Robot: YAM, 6 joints.
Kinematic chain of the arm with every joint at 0, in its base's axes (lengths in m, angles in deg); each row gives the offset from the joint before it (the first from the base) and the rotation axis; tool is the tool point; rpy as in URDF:
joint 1: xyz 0 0 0.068 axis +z
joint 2: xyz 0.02 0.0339 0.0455 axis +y
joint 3: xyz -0.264 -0.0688 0 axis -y
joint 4: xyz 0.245 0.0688 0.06 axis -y
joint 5: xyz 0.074 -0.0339 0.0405 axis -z
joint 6: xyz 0.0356 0 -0.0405 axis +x
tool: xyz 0 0 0 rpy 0 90 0
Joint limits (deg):
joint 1: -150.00..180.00
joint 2: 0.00..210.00
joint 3: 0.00..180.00
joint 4: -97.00..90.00
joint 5: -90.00..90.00
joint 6: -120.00..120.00
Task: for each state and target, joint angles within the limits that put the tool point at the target. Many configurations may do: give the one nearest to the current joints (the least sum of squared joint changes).
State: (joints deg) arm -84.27 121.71 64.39 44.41 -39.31 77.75
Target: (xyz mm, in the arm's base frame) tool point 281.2 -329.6 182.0
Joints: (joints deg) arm -52.67 115.87 63.69 45.17 -41.78 77.75
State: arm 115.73 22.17 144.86 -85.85 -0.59 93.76
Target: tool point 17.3 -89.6 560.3
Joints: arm 102.99 47.41 133.21 -83.85 -5.30 93.76
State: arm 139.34 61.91 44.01 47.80 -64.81 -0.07
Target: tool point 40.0 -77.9 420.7
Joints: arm 139.91 7.08 42.10 58.32 -71.88 -0.07
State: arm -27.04 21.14 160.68 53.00 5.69 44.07
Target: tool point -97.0 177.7 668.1
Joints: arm -61.31 55.31 132.32 51.88 -0.37 44.07
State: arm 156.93 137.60 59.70 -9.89 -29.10 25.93
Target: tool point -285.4 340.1 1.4
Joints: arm 127.99 140.67 79.77 -2.23 -25.97 25.93
